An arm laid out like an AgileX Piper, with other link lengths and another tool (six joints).
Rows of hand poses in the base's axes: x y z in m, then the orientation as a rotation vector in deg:
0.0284, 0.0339, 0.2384, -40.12, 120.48, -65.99
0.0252, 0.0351, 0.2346, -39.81, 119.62, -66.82
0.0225, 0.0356, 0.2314, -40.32, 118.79, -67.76
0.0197, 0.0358, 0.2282, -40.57, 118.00, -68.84
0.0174, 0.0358, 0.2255, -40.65, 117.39, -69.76
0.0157, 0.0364, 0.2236, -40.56, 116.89, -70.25
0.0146, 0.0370, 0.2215, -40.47, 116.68, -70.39
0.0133, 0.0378, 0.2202, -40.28, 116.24, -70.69
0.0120, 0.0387, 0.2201, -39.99, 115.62, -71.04
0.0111, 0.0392, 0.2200, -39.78, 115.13, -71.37
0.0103, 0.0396, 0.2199, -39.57, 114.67, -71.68
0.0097, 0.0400, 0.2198, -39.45, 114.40, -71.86
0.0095, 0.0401, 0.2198, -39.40, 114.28, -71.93
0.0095, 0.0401, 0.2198, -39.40, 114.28, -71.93
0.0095, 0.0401, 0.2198, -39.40, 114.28, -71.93
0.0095, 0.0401, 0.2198, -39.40, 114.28, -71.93
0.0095, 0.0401, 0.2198, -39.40, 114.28, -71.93
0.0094, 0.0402, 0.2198, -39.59, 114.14, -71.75
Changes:
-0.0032, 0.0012, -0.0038, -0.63, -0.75, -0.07
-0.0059, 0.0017, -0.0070, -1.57, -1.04, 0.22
-0.0087, 0.0019, -0.0102, -2.54, -1.41, 0.30
-0.0110, 0.0019, -0.0129, -3.32, -1.74, 0.26
-0.0127, 0.0025, -0.0148, -3.72, -2.11, 0.26
-0.0138, 0.0031, -0.0169, -3.83, -2.30, 0.26
-0.0151, 0.0039, -0.0182, -4.06, -2.71, 0.25
-0.0164, 0.0048, -0.0183, -4.33, -3.29, 0.26
-0.0173, 0.0053, -0.0184, -4.59, -3.74, 0.25
-0.0181, 0.0057, -0.0185, -4.83, -4.16, 0.24
-0.0187, 0.0061, -0.0186, -4.97, -4.41, 0.23
-0.0189, 0.0062, -0.0186, -5.03, -4.52, 0.24
-0.0189, 0.0062, -0.0186, -5.03, -4.52, 0.24
-0.0189, 0.0062, -0.0186, -5.03, -4.52, 0.24
-0.0189, 0.0062, -0.0186, -5.03, -4.52, 0.24
-0.0189, 0.0062, -0.0186, -5.03, -4.52, 0.24
-0.0190, 0.0063, -0.0186, -4.98, -4.55, 0.48

